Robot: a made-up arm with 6 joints.
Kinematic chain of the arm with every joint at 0, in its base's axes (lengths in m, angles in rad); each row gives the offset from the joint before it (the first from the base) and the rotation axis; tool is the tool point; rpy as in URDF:
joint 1: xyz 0 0 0.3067 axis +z
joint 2: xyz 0 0 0 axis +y
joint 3: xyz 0.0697 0 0.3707 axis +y
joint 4: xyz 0.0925 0 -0.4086 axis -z
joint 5: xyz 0 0 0 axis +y
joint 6: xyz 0.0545 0 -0.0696 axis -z
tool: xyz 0 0 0 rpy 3.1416 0 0
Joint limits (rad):
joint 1: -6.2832..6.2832
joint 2: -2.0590..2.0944
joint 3: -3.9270..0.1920
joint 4: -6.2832..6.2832
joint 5: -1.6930..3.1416
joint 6: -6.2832..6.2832
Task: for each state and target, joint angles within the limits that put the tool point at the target. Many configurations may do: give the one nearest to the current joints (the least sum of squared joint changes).
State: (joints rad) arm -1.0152 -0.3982 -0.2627 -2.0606 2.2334 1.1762
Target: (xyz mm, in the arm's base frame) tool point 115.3 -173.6 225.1
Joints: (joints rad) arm -0.6373 0.0987 0.0168 -2.1670 1.9873 1.1762
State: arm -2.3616 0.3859 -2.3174 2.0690 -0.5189 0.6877
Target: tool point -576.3 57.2 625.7
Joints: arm -3.1145 0.2332 -1.6398 2.1623 -0.7820 0.6877
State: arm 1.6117 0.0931 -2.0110 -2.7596 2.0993 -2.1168
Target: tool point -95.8 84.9 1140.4
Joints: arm 2.3584 -0.1622 -2.3435 -3.2307 1.8967 -2.1168
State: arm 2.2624 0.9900 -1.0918 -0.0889 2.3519 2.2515
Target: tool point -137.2 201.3 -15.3
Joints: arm 2.2061 1.2299 -0.8902 -0.1027 2.3145 2.2515
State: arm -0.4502 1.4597 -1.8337 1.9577 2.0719 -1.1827
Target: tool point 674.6 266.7 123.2
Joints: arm 0.2618 1.1936 -1.8492 1.9132 2.1524 -1.1827
